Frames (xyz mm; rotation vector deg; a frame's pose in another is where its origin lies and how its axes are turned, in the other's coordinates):
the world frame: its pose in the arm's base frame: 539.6 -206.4 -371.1 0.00 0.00 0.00
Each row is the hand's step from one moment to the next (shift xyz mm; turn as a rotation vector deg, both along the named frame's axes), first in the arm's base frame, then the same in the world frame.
Working: the arm's base frame: its pose in the world frame: -539.6 206.4 371.1 0.00 0.00 0.00

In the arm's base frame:
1: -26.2 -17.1 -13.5 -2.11 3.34 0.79
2: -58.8 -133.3 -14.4 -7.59 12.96 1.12
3: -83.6 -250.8 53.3 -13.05 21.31 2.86
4: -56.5 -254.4 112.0 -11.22 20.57 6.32
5: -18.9 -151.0 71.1 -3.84 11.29 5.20
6: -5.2 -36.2 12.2 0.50 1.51 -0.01
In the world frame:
1: -26.2 -17.1 -13.5 -2.11 3.34 0.79
2: -58.8 -133.3 -14.4 -7.59 12.96 1.12
3: -83.6 -250.8 53.3 -13.05 21.31 2.86
4: -56.5 -254.4 112.0 -11.22 20.57 6.32
5: -18.9 -151.0 71.1 -3.84 11.29 5.20
6: -5.2 -36.2 12.2 0.50 1.51 -0.01

